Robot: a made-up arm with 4 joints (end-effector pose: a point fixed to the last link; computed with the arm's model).
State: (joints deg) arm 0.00 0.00 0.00 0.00
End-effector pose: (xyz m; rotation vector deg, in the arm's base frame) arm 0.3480 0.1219 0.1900 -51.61 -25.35 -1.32
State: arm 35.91 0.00 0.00 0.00
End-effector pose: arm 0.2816 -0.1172 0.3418 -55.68 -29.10 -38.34
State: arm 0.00 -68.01 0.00 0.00
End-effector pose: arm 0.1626 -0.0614 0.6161 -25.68 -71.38 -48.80
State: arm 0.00 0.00 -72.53 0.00
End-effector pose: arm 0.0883 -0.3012 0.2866 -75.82 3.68 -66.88
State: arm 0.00 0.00 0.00 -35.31
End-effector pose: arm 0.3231 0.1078 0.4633 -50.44 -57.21 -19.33
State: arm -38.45 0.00 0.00 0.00
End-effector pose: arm 0.2218 0.3575 0.0315 -43.52 -19.54 37.42
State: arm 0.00 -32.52 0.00 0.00
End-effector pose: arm 0.3247 0.0516 0.4289 -40.86 -48.14 -24.05
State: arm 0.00 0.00 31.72 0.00
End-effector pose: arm 0.2683 0.3415 0.1864 -36.90 -35.38 26.44
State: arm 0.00 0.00 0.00 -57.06
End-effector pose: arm 0.2281 0.0990 0.6052 -47.91 -76.63 -30.75
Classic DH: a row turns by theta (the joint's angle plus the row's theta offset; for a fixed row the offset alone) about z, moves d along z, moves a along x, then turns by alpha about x. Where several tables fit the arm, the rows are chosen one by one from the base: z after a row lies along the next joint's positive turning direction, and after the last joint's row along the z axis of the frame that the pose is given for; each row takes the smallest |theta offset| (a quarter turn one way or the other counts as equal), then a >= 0, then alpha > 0; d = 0 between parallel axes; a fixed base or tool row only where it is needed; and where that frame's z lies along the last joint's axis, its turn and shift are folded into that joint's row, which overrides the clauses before.
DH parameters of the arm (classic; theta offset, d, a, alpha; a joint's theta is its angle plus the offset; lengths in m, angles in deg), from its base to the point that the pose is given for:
base (fixed): 4.08 0.0611 -0.1159 146.99
joint 1: -24.57 -0.253 -0.0085 134.26
joint 2: 0.24 -0.0552 0.0429 76.63
joint 3: -22.86 0.0291 -0.0258 -82.12
joint 4: -47.34 0.4485 0.3071 37.44
tool (fixed): 15.82 -0.548 0 0

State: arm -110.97 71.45 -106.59 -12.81
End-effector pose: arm 0.0749 0.4481 0.0291 -103.71 -89.53 74.83
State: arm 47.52 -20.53 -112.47 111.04
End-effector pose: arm 0.2591 0.0272 0.0525 71.26 20.13 -70.49
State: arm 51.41 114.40 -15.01 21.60
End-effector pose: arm -0.3265 -0.0240 -0.1461 -51.75 81.53 26.12
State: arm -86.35 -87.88 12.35 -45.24
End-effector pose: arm 0.2651 0.0738 0.5712 25.31 -64.00 -25.94
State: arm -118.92 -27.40 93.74 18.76
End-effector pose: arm -0.4672 0.0819 0.4410 85.78 -16.30 145.19
